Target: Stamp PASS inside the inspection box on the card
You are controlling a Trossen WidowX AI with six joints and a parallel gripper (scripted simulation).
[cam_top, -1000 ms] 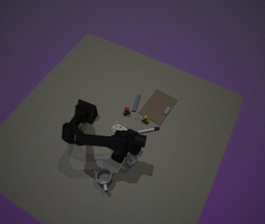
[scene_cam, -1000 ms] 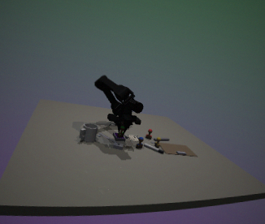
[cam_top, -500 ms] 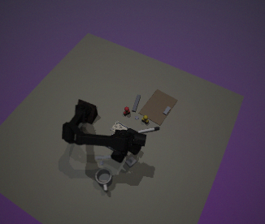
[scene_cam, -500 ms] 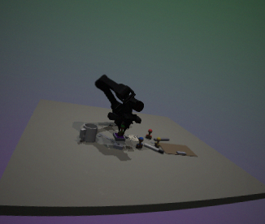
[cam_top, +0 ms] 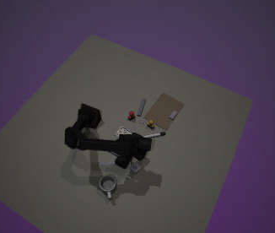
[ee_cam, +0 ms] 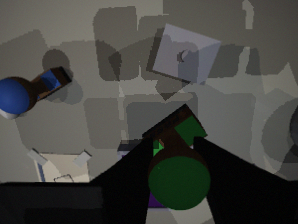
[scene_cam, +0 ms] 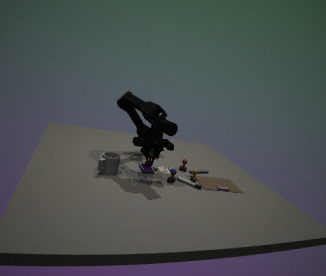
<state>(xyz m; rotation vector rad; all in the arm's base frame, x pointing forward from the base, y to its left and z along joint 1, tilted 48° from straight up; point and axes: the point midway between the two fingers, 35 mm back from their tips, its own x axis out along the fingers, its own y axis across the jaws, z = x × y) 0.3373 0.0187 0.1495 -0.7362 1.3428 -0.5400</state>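
Now: the purple ink pad 10 cm behind my gripper tip, 8 cm below it and 2 cm to the left of it. From my gripper tip the other things lie so: grey block 7 cm below, 5 cm ahead, 1 cm to the right; then blue-knobbed stamp 12 cm to the left, 7 cm below, 2 cm ahead; then white mug 19 cm to the right, 5 cm below.
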